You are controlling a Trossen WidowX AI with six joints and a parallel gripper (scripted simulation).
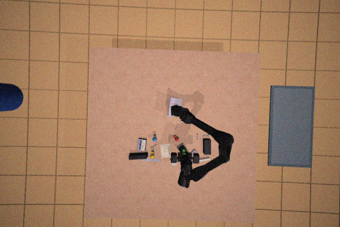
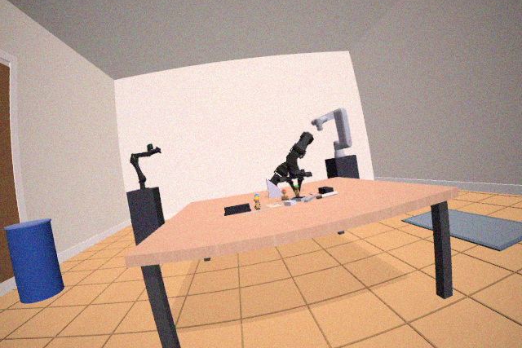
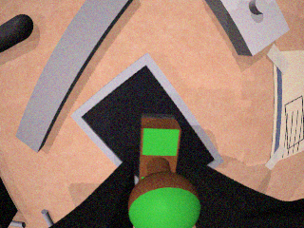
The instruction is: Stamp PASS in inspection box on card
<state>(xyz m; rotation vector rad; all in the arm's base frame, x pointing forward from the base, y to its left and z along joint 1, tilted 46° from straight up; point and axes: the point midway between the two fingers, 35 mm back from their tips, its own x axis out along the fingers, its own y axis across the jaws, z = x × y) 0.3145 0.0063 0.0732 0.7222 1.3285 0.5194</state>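
The ink pad lies 40 mm below my gripper tip. Round my gripper tip: grey box (80 mm ahead, 70 mm to the right, 30 mm below); red stamp (100 mm behind, 50 mm to the right, 30 mm below); grey bar (50 mm to the left, 50 mm ahead, 40 mm below).
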